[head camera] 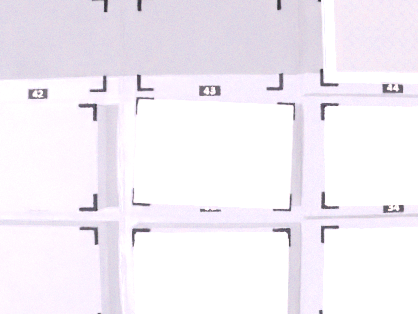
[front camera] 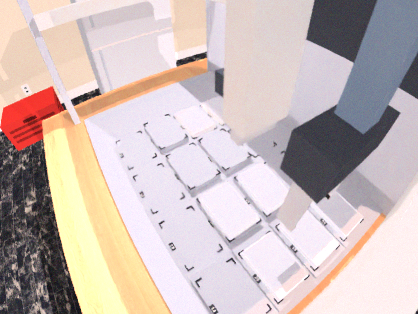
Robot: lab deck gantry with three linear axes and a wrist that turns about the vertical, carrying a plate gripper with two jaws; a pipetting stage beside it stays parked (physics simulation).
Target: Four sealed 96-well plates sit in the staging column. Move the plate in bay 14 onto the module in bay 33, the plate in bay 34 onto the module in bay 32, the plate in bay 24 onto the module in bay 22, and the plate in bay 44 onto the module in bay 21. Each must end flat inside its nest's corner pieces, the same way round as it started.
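Places are measured from the robot's base along level axes (x ahead, y left, z up), in millimetres.
Pixels of known places: gripper, fingertip midpoint: (front camera: 305, 206); robot's base, link origin: (front camera: 116, 142).
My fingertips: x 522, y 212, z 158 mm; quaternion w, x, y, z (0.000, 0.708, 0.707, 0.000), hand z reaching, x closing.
Ahead of a thing's pixels: the offset from my fingertips to its top centre. "pt": to the spot under its first point.
My gripper (front camera: 312, 212) is raised high over the right front of the deck, about over bays 34 and 44. One jaw shows and no plate hangs from it; the other jaw is hidden. A white plate {47 mm left, 127 mm back, 125 mm down} (front camera: 264, 186) (head camera: 214, 152) lies on the bay 33 module, inside the corner pieces. Plates stand in bay 34 {pt 39 mm left, 48 mm ahead, 129 mm down} (front camera: 312, 240) (head camera: 372, 155), bay 24 {pt 71 mm right, 19 mm ahead, 129 mm down} (front camera: 267, 260) (head camera: 372, 272) and bay 44 {pt 160 mm left, 64 mm ahead, 129 mm down} (front camera: 347, 215) (head camera: 375, 37). Bay 14 {pt 168 mm right, 14 mm ahead, 143 mm down} (front camera: 227, 287) holds no plate. The modules in bay 32 {45 mm left, 294 mm back, 136 mm down} (front camera: 224, 147) (head camera: 45, 155), bay 22 {62 mm right, 294 mm back, 136 mm down} (front camera: 192, 165) (head camera: 45, 272) and bay 21 {63 mm right, 458 mm back, 136 mm down} (front camera: 166, 131) carry no visible plate.
The pale pipetting stage (front camera: 265, 65) hangs over the back of the deck and hides part of it. Another module {63 mm right, 130 mm back, 125 mm down} (front camera: 230, 212) (head camera: 210, 272) stands in bay 23. Bay 43's label {pt 106 mm left, 130 mm back, 158 mm down} (head camera: 209, 90) shows beside bay 44. A red cabinet (front camera: 32, 117) stands beyond the wooden edge.
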